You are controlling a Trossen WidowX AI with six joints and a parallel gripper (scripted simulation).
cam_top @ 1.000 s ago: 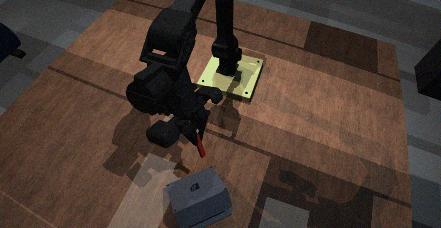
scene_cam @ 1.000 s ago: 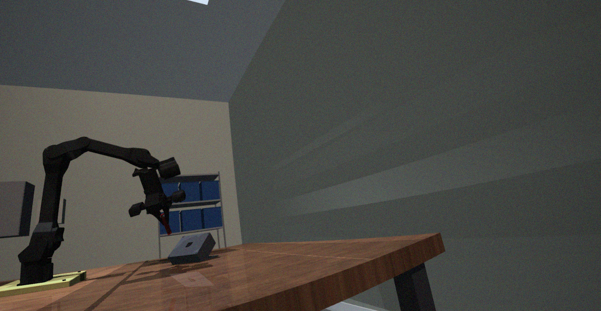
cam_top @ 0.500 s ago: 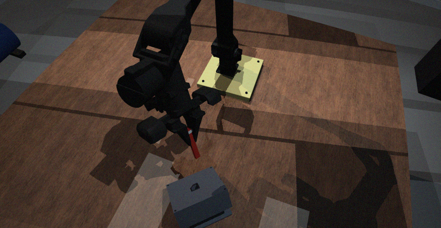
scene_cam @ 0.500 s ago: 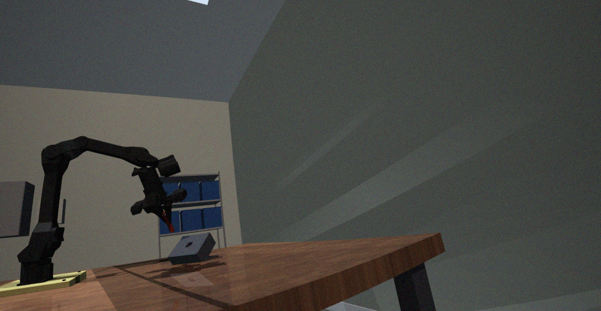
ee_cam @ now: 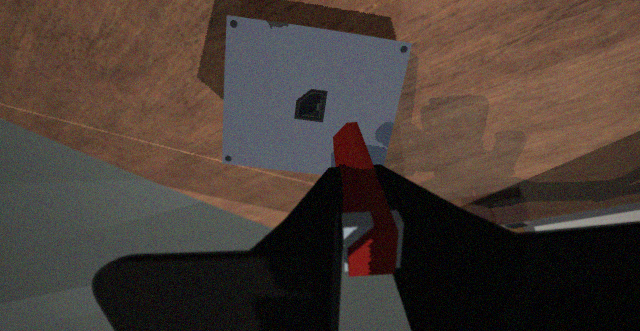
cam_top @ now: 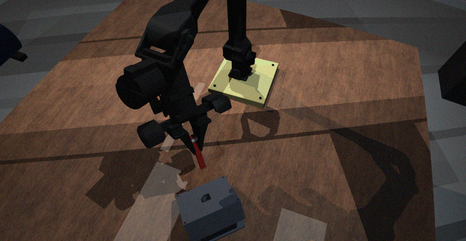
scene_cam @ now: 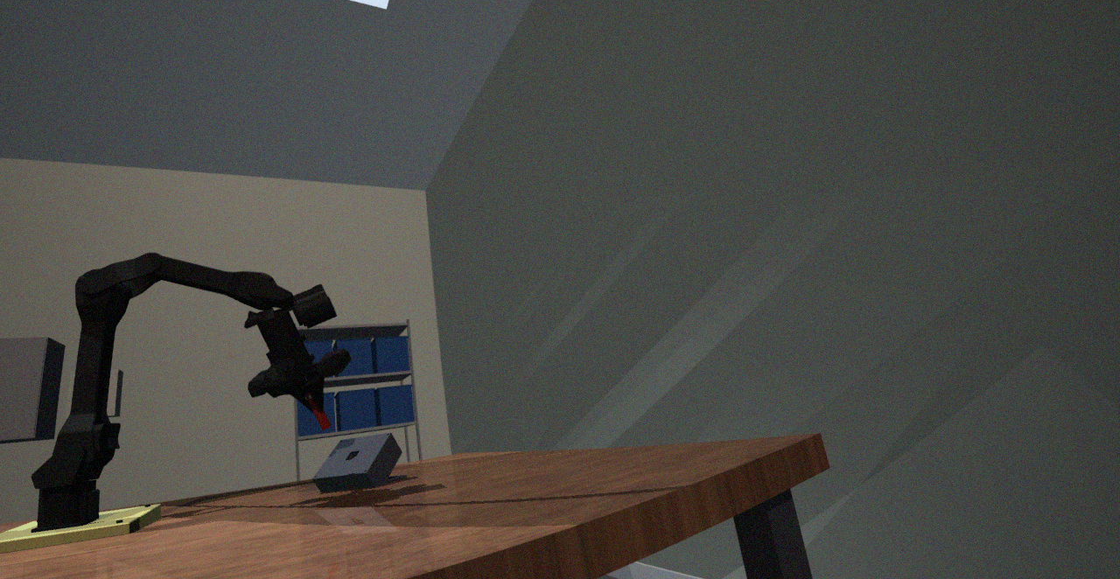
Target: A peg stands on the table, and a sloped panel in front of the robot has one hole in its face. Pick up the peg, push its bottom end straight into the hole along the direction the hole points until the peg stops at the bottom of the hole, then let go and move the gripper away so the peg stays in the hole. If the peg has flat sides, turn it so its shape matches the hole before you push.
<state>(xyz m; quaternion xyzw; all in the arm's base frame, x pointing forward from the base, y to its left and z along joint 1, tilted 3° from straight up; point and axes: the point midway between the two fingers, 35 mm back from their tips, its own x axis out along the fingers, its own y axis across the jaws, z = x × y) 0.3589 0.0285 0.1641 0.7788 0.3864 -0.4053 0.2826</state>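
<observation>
Right now my gripper tip is 110 mm above the grey sloped panel, 70 mm short of it and 50 mm to the right of it. From my gripper tip the other things lie so: red peg (10 mm to the right, 10 mm behind, 10 mm above).
</observation>
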